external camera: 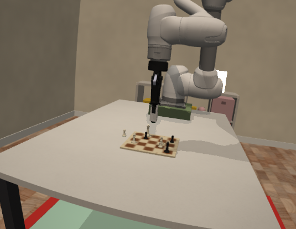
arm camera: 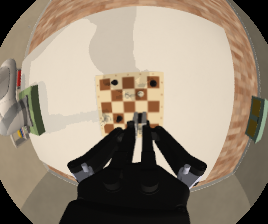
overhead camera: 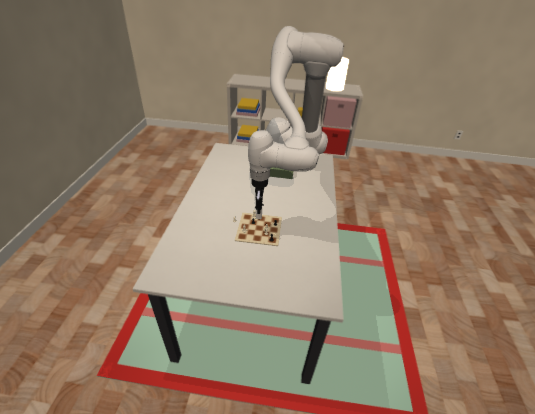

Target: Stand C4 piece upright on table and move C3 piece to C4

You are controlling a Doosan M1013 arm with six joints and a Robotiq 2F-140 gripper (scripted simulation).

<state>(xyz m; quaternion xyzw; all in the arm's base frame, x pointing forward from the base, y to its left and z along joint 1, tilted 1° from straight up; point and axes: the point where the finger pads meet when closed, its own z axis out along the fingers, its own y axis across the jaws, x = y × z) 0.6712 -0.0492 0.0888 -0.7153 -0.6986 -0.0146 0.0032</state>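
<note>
Right now my hand is 40 mm past the chessboard and 140 mm above it. Round my hand: black chess piece (40 mm ahead, 70 mm to the left, 120 mm below); tall white piece (120 mm behind, 30 mm to the right, 110 mm below).
</note>
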